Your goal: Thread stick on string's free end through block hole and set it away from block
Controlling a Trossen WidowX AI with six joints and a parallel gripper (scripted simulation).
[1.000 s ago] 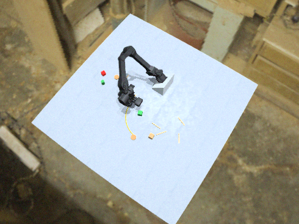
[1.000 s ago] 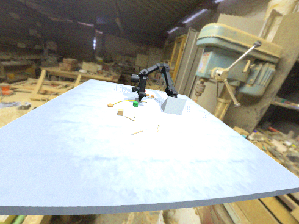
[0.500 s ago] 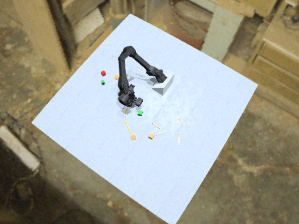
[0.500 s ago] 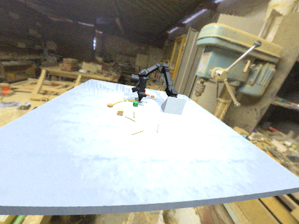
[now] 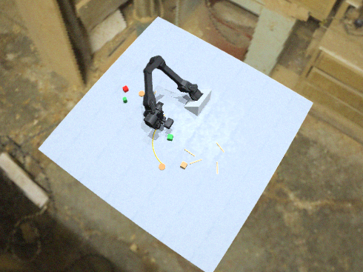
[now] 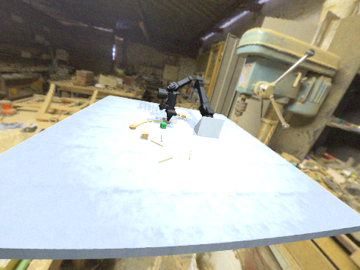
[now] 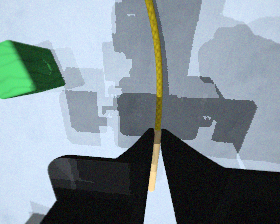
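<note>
The green cube is 12 cm to the left of my gripper tip, 3 cm ahead of it and 1 cm above it. Round my gripper tip: round wooden button (20 cm to the left, 20 cm ahead); tan cube (30 cm to the left, 11 cm ahead, 1 cm above); thin wooden stick (2 cm behind).
</note>
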